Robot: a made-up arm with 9 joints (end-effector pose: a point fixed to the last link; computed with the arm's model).
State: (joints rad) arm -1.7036 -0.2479 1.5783 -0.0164 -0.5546 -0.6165 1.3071 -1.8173 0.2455
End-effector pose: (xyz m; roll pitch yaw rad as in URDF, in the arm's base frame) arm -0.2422 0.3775 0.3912 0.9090 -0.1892 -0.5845
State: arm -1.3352 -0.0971 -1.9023 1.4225 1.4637 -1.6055 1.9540 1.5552 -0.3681
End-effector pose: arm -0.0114 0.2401 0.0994 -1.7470 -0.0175 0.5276
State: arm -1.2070 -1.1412 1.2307 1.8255 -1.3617 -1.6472 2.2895 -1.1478 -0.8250
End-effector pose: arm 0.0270 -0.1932 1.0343 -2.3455 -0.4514 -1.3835
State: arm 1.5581 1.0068 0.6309 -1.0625 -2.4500 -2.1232 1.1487 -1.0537 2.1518
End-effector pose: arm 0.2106 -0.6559 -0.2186 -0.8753 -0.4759 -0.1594
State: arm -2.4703 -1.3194 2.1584 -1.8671 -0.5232 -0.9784 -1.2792 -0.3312 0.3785
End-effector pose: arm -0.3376 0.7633 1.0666 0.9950 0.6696 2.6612
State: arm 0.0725 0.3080 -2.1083 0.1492 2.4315 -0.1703 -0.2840 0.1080 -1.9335
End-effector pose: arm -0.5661 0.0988 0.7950 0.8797 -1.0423 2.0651
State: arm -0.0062 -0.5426 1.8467 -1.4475 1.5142 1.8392 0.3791 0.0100 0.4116
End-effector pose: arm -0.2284 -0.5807 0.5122 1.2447 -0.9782 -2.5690
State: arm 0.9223 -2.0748 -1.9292 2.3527 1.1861 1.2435 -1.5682 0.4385 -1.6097
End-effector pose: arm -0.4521 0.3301 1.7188 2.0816 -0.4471 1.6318
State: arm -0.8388 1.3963 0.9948 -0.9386 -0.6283 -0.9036 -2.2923 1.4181 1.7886
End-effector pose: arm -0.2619 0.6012 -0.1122 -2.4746 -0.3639 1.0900
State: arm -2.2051 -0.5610 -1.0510 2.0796 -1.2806 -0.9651 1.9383 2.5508 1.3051
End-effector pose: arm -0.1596 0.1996 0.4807 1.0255 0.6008 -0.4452
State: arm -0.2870 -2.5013 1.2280 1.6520 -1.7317 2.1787 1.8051 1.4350 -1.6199
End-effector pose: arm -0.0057 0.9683 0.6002 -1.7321 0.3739 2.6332
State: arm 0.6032 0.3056 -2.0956 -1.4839 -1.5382 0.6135 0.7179 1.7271 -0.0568
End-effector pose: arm -0.0037 -0.3066 0.2086 2.9779 0.8229 2.6564
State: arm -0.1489 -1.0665 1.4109 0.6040 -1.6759 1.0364 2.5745 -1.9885 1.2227
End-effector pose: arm -0.1910 -0.0159 1.0791 -3.0764 -0.1998 1.9297
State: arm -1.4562 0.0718 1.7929 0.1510 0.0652 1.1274 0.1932 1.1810 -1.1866
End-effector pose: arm -0.3459 0.6615 0.7176 2.7895 -0.1550 1.5481
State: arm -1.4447 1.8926 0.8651 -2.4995 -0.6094 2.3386 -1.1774 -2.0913 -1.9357
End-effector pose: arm 0.4573 0.5721 -0.5059 0.9151 1.0823 1.2709
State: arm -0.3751 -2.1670 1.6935 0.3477 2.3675 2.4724 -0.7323 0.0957 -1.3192
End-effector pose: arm -0.2515 0.4968 0.9802 3.0802 -0.5881 1.9357
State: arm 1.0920 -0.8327 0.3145 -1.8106 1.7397 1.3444 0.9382 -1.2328 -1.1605
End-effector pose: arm -0.1102 -0.6895 0.9368 -2.6425 -0.5647 2.5165
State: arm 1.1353 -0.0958 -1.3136 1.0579 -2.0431 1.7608 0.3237 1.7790 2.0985
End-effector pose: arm 0.4021 -0.2076 0.1102 2.6260 0.5932 2.4172
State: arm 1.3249 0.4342 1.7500 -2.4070 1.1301 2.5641 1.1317 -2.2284 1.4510
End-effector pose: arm 0.4397 -0.0795 -0.0977 2.4467 0.2074 1.7763
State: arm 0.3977 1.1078 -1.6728 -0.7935 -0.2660 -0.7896 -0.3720 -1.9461 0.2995
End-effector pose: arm 0.2174 -0.4762 0.2084 0.9899 -0.1246 -2.7795
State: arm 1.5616 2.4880 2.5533 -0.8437 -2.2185 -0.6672 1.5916 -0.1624 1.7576
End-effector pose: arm -0.4500 0.1015 0.2242 -1.1287 -1.0067 -1.1512
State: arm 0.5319 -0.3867 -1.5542 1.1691 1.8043 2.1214 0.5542 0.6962 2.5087
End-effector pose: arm 0.1714 -0.6068 0.2847 0.9334 0.6779 2.4638
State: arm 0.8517 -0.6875 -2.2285 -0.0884 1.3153 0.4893 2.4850 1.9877 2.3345
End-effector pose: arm 0.1022 0.1136 0.4396 -2.6921 -0.3375 0.9090
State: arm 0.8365 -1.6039 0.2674 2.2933 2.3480 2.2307 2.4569 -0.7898 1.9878
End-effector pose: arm -0.1380 -0.0468 1.2400 -1.3031 1.3626 -0.6085
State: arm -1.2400 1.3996 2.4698 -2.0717 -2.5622 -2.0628 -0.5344 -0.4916 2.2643
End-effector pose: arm 0.1266 -0.0548 -0.5666 0.3643 -0.1664 -0.3517
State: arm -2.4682 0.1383 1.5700 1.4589 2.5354 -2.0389 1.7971 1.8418 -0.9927
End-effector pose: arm -0.0308 0.1271 0.5034 1.5486 0.8080 -1.8763
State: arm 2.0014 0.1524 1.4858 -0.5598 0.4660 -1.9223 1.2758 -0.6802 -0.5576
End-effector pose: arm 0.7342 -0.2447 0.0236 -2.5695 -0.3602 -0.3685
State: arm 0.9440 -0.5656 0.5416 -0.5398 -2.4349 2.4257 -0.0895 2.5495 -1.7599
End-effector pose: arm 0.1963 -0.3713 0.4748 1.5495 0.1669 -0.1899
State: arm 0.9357 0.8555 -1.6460 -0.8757 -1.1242 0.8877 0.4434 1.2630 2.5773
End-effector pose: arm 0.3182 -0.2816 0.2972 1.0106 -0.6171 -1.1059
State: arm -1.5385 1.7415 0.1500 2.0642 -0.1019 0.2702 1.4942 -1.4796 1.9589
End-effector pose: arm -0.3903 -0.0369 -0.4243 -1.3372 0.5493 -2.0673
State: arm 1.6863 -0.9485 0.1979 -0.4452 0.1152 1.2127 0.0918 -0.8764 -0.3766
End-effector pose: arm 0.2835 -0.1360 0.5622 -1.8692 0.3772 0.2736
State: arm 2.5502 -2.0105 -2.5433 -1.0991 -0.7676 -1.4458 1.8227 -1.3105 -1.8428
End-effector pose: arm -0.2986 -0.4732 1.1624 0.7720 -0.4535 -1.4991
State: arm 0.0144 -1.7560 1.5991 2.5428 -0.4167 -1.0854 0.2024 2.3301 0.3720
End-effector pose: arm -0.5054 0.4938 0.8597 1.0980 0.7482 1.7914
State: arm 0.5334 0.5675 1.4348 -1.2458 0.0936 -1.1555 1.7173 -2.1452 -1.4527
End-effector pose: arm -0.1059 -0.5090 -0.0019 1.9237 -1.0682 -0.0191
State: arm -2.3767 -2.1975 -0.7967 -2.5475 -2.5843 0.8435 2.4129 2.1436 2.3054
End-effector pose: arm 0.6710 0.0833 1.1823 3.0745 -1.1843 1.4552
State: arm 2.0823 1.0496 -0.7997 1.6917 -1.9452 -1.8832 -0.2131 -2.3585 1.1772
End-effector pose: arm -0.1702 0.1046 0.0742 2.7452 0.3228 2.6260
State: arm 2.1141 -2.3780 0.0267 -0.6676 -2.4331 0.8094 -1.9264 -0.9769 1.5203
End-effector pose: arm 0.1607 -0.2621 0.7934 1.6522 0.4040 -0.4910
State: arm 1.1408 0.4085 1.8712 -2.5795 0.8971 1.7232 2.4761 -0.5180 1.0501
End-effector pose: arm 0.5734 -0.4828 -0.2236 2.1559 -0.4132 -0.7887
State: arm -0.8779 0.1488 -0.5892 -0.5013 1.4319 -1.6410 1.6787 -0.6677 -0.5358
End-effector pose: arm -0.5311 -0.0313 0.9970 0.9220 -0.6981 -1.1902
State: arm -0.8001 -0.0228 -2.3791 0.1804 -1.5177 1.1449 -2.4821 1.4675 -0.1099
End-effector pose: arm -0.7521 -0.2037 0.1463 1.3838 0.6058 3.1218
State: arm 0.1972 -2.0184 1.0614 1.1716 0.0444 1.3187 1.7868 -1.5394 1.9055
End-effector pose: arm -0.2190 0.6756 0.8797 2.5146 0.3890 1.0274
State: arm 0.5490 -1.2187 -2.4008 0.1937 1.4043 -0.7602 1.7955 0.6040 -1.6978
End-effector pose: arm -0.0226 0.2441 0.1169 -1.0588 0.5946 2.3304
